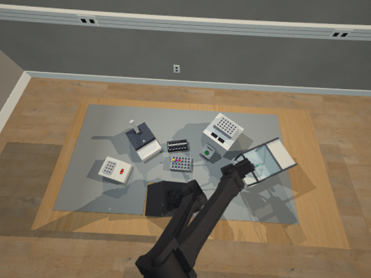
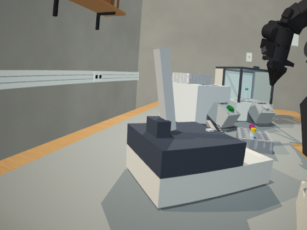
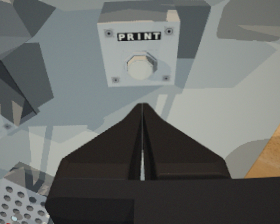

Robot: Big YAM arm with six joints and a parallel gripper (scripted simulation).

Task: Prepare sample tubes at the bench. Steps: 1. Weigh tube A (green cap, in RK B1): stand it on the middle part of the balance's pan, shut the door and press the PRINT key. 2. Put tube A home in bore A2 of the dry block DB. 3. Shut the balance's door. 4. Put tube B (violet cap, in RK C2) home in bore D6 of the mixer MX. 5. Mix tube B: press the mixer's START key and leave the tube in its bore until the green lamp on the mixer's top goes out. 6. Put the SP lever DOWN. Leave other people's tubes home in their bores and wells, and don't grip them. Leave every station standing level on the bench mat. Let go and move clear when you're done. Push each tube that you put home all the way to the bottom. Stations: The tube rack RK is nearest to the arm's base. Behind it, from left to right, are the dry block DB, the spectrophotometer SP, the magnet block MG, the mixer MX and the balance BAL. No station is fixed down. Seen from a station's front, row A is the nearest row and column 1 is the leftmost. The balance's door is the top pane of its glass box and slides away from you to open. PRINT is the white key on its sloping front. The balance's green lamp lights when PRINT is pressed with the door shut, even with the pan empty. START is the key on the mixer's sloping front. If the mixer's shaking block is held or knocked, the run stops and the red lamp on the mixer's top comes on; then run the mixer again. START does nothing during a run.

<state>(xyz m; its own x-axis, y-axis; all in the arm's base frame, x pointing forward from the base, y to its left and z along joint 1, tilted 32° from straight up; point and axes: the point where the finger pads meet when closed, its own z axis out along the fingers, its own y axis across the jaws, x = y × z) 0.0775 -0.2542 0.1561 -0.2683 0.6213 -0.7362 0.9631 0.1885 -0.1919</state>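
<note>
The print key is 10 mm ahead of my hand, 20 mm to the right of it and 90 mm below it. From my hand the other things lie so: eight-sided pan (50 mm ahead, 160 mm to the right, 80 mm below); balance door (40 mm ahead, 130 mm to the right, 50 mm above); green start key (170 mm ahead, 90 mm to the left, 90 mm below).
</note>
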